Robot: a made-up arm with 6 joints.
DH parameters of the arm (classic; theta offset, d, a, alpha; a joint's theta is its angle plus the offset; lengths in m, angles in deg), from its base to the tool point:
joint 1: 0 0.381 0.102 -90
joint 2: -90 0 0.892 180
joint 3: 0 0 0.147 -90
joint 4: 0 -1.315 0 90
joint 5: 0 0 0 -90
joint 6: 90 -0.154 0 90
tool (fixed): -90 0 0 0
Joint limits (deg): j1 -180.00..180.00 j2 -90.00..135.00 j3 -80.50..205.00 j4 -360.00..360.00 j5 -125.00..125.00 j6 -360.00..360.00
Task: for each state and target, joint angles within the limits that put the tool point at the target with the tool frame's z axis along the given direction. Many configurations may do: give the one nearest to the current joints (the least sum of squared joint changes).
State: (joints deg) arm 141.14 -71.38 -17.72 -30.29 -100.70 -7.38
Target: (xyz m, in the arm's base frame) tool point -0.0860 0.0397 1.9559 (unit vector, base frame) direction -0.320 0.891 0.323
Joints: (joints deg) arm 125.98 -52.47 2.86 -20.14 -119.25 -26.26
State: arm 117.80 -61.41 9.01 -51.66 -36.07 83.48
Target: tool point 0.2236 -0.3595 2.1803 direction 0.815 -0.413 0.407
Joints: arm 128.16 -66.19 6.69 -85.29 -17.55 61.21
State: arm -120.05 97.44 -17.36 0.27 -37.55 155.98
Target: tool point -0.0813 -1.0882 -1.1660 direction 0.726 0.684 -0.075
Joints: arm -94.08 94.71 2.14 -10.72 7.29 148.14
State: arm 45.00 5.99 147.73 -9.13 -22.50 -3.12
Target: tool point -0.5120 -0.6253 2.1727 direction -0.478 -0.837 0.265
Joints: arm 52.36 8.64 147.08 -9.86 -63.11 -3.22
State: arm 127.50 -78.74 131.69 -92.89 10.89 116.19
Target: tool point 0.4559 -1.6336 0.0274 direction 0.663 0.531 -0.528
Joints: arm 105.97 -48.25 165.61 -127.97 -5.29 76.33
